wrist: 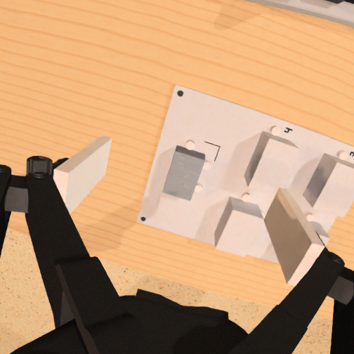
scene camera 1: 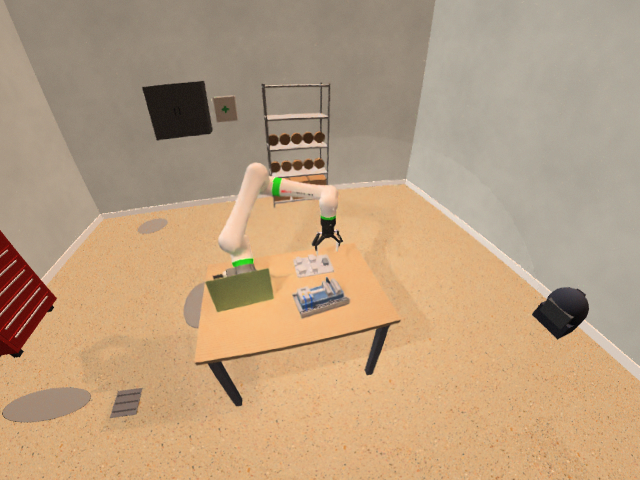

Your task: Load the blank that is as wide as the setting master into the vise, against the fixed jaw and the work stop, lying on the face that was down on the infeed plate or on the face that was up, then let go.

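Frame: origin at the arm's base, x ahead, y left, z up, level; metres.
Where they show: gripper, between the fingertips: (scene camera 1: 327, 252); arm's base, origin of its link: (scene camera 1: 245, 275).
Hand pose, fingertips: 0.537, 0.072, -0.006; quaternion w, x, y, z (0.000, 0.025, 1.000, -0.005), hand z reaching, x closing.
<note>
Each offset is from my fingertips to the top centre of the thing, as dx, dy, dz. Level surfaces: height alone.
The grey setting master @(+0.004, +0.041, -0.104) (scene camera 1: 325, 261) (wrist: 184, 175) lies at one end of the pale infeed plate @(-0.084, +0.047, -0.128) (scene camera 1: 324, 269) (wrist: 210, 112), beside small pegs and a corner mark. Pale blanks stand on the plate: one (wrist: 276, 162) near mark 4, one (wrist: 337, 182) near mark 3, one (wrist: 241, 229) in the lower row, and another (wrist: 320, 232) mostly hidden by the right finger. Their exact widths are hard to tell. My gripper (scene camera 1: 327, 248) (wrist: 190, 180) is wide open and empty above the plate. The blue and grey vise @(-0.132, -0.262, -0.037) (scene camera 1: 320, 295) stands apart from the plate; its jaws and stop are too small to tell apart.
A green panel (scene camera 1: 240, 290) stands upright on the wooden table @(dz -0.137) (scene camera 1: 258, 330), near the robot base. The vise's base edge (wrist: 325, 15) shows at the wrist view's top right. A shelf rack (scene camera 1: 266, 124) stands by the back wall and a red cabinet (scene camera 1: 20, 294) at the left.
</note>
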